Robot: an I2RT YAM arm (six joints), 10 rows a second.
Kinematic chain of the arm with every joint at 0, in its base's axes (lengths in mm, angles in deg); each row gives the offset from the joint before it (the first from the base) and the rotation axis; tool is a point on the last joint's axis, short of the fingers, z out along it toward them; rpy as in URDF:
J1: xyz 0 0 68 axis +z
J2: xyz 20 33.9 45.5 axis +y
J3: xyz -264 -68.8 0 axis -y
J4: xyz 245 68.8 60 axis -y
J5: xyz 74 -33.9 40.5 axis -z
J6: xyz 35.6 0 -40.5 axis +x
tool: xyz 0 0 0 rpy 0 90 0
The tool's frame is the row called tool.
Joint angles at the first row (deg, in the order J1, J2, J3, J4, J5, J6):
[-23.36 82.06 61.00 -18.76 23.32 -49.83]
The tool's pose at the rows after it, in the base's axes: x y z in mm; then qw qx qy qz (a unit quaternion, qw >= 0):
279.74 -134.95 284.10 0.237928 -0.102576 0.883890 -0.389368
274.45 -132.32 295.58 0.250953 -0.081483 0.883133 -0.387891
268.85 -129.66 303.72 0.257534 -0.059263 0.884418 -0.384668
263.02 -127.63 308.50 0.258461 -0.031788 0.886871 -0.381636
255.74 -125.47 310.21 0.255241 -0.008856 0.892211 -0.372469
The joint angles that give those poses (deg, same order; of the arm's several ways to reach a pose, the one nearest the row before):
[-23.19 80.50 61.72 -20.56 23.00 -47.43]
[-23.10 78.84 62.72 -22.45 23.19 -44.93]
[-23.00 77.45 63.47 -24.65 23.73 -42.21]
[-22.95 76.32 63.89 -26.89 24.83 -38.96]
[-23.08 75.11 63.87 -29.65 25.22 -35.89]

